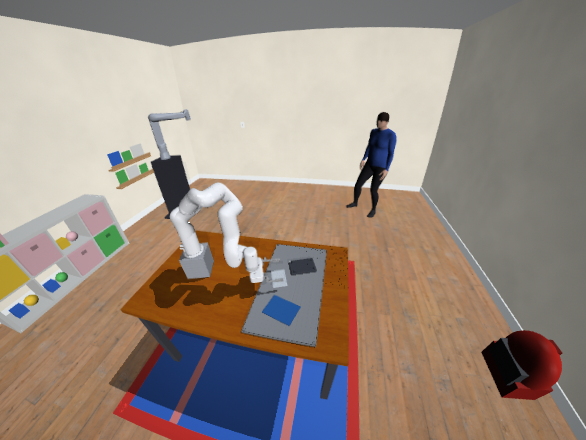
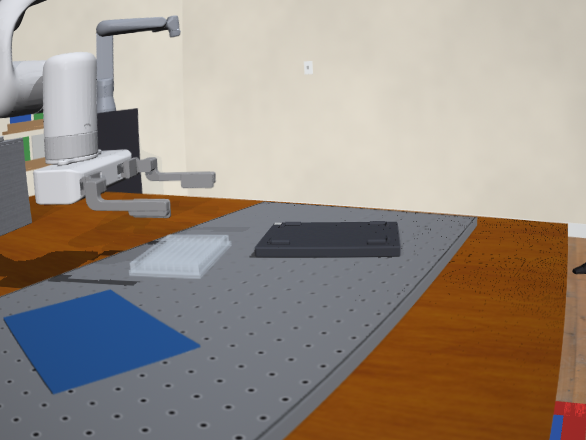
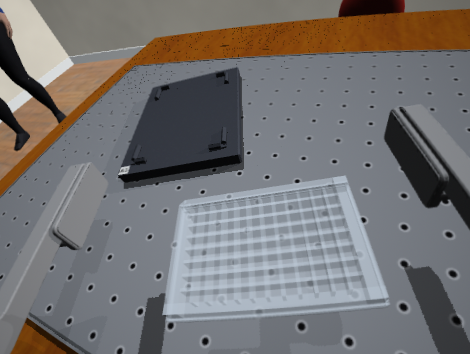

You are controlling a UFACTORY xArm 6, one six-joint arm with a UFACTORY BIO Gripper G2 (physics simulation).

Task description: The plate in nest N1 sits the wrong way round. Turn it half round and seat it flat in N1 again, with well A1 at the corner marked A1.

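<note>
The clear plate (image 1: 283, 275) (image 2: 180, 256) (image 3: 272, 250) lies flat on the grey perforated board (image 1: 305, 327) (image 2: 300, 300) (image 3: 300, 130), outside the nest and apart from it. The black nest (image 1: 302, 266) (image 2: 330, 240) (image 3: 187, 120) has raised guides near its four corners and holds no plate. A small white label (image 2: 278, 224) (image 3: 124, 170) marks one nest corner; its lettering is too small to read. Which plate corner is A1 cannot be told. My gripper (image 1: 275, 270) (image 2: 175, 193) (image 3: 250, 180) is wide open and empty, its fingers above the board and higher than the plate.
A blue square sheet (image 1: 281, 310) (image 2: 100, 340) lies on the board, on the plate's other side from the nest. The board rests on the wooden table (image 1: 334, 325) (image 2: 450, 350) (image 3: 250, 47). A person (image 1: 382, 150) stands on the floor beyond the table.
</note>
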